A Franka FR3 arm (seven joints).
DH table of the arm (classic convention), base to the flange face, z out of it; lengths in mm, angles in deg. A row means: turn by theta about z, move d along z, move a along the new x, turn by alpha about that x. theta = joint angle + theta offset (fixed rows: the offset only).
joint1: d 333, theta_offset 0, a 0, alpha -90
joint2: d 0, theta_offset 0, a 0, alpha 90
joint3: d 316, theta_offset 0, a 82.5, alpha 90
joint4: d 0, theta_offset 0, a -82.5, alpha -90
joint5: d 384, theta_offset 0, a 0, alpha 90
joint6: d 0, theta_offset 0, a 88, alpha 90
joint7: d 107, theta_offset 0, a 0, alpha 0
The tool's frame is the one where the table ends.
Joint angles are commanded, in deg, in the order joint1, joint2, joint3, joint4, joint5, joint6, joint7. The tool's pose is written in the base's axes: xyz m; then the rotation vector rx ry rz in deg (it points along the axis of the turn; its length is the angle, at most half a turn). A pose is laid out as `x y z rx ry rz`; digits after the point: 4 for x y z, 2 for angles.
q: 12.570, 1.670, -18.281, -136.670, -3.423, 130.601, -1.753
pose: 0.4789 -0.0496 0.2973 177.11 -2.45 -12.14
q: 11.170, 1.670, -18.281, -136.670, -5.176, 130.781, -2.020
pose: 0.4778 -0.0620 0.2976 175.97 -2.27 -12.00
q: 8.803, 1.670, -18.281, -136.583, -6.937, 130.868, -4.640
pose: 0.4755 -0.0825 0.2983 175.05 0.02 -12.14
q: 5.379, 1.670, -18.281, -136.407, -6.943, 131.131, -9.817
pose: 0.4713 -0.1110 0.2999 175.56 2.72 -12.00
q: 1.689, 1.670, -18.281, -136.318, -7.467, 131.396, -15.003
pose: 0.4642 -0.1416 0.3008 175.66 5.60 -12.08
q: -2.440, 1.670, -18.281, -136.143, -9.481, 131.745, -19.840
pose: 0.4543 -0.1758 0.3026 174.61 8.83 -12.45
